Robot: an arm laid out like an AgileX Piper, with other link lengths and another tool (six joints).
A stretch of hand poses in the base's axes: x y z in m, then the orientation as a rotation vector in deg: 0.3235, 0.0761, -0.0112, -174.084, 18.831, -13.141; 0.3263, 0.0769, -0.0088, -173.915, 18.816, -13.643; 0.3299, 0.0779, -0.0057, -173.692, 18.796, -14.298; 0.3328, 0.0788, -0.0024, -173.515, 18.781, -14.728; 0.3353, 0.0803, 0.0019, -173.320, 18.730, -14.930; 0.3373, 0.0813, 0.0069, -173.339, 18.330, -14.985; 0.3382, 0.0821, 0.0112, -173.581, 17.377, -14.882; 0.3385, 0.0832, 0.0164, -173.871, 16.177, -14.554; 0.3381, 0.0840, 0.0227, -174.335, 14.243, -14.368; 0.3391, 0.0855, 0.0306, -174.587, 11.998, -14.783; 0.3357, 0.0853, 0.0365, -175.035, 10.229, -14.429
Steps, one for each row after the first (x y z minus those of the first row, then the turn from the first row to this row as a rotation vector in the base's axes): 0.0028, 0.0008, 0.0024, 0.095, -0.347, -0.005; 0.0064, 0.0018, 0.0055, 0.219, -0.800, -0.012; 0.0093, 0.0027, 0.0088, 0.329, -1.103, -0.015; 0.0118, 0.0042, 0.0131, 0.493, -1.265, 0.012; 0.0138, 0.0052, 0.0181, 0.487, -1.312, 0.273; 0.0147, 0.0060, 0.0224, 0.312, -1.242, 0.900; 0.0150, 0.0071, 0.0276, 0.129, -1.030, 1.694; 0.0146, 0.0079, 0.0339, -0.232, -0.905, 2.959; 0.0156, 0.0094, 0.0418, -0.490, -1.205, 4.407; 0.0122, 0.0092, 0.0477, -0.856, -0.965, 5.559
